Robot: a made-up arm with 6 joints.
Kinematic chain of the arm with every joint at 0, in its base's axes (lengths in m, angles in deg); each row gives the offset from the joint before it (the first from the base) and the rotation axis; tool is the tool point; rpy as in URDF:
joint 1: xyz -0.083 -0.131 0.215 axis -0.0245 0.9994 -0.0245
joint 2: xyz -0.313 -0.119 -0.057 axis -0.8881 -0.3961 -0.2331
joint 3: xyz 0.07 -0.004 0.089 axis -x
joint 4: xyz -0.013 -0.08 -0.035 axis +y
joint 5: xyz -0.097 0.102 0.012 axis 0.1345 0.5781 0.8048
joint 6: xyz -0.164 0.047 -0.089 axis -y
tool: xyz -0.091 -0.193 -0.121 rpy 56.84 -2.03 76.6
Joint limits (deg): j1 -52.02..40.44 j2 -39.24..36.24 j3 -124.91..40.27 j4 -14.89..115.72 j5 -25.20..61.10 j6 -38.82..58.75
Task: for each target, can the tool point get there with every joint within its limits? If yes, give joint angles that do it. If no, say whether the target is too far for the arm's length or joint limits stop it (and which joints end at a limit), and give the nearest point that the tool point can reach.
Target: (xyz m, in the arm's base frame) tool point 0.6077 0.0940 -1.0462
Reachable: no: too far | nearest point -0.0567 -0.1181 -0.3734 | short by 0.969 m
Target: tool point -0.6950 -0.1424 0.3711
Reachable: yes | joints 15.58 -24.45 -110.30 21.10 21.11 9.02
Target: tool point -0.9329 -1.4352 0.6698
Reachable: no: too far | nearest point -0.5368 -0.6133 0.4501 | short by 0.938 m
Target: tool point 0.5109 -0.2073 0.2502
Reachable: no: joint limits stop it (at a limit: joint 1, joint 2, joint 3, joint 4, joint 6) | nearest point 0.1072 -0.3873 0.5007 | short by 0.508 m
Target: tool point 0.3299 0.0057 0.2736
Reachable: no: joint limits stop it (at a limit: joint 1, joint 3, joint 4, joint 6) | nearest point 0.0722 -0.1745 0.6254 | short by 0.472 m
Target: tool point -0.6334 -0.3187 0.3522
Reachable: yes | joints 29.86 17.67 -100.05 61.85 25.04 40.04
